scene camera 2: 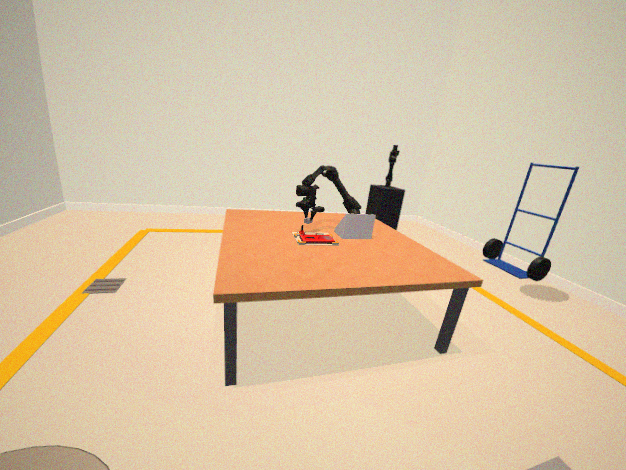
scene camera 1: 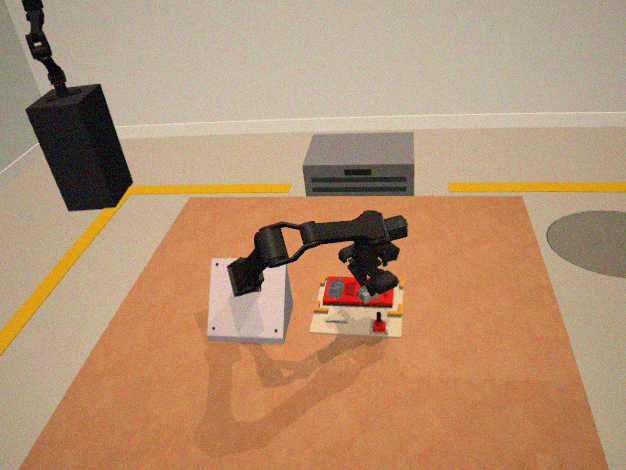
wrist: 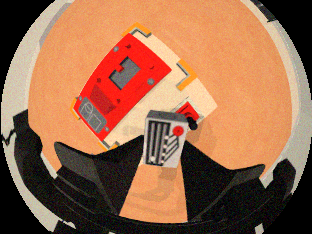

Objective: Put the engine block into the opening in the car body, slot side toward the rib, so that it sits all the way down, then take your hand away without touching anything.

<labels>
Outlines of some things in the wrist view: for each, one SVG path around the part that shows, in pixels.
My gripper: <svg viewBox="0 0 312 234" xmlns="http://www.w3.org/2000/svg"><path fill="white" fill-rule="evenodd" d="M13 148L17 170L32 196L61 220L71 221L81 229L73 229L59 220L53 232L49 230L52 234L256 234L256 226L263 222L263 229L267 230L283 212L285 205L291 200L291 190L296 176L292 162L285 158L277 162L276 168L272 170L273 180L264 188L259 178L264 172L264 164L243 169L227 169L185 140L180 161L188 222L161 224L119 216L143 156L144 134L99 154L80 152L79 149L73 149L63 142L55 142L53 146L56 156L63 165L56 172L56 180L44 165L40 156L43 144L33 129L27 128L25 132L20 133Z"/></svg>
A grey engine block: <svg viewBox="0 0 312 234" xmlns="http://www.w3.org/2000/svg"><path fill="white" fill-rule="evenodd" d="M149 109L148 116L145 118L143 164L163 166L163 168L177 168L181 149L183 149L185 137L187 137L189 122L187 117L184 116L184 113Z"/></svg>
</labels>
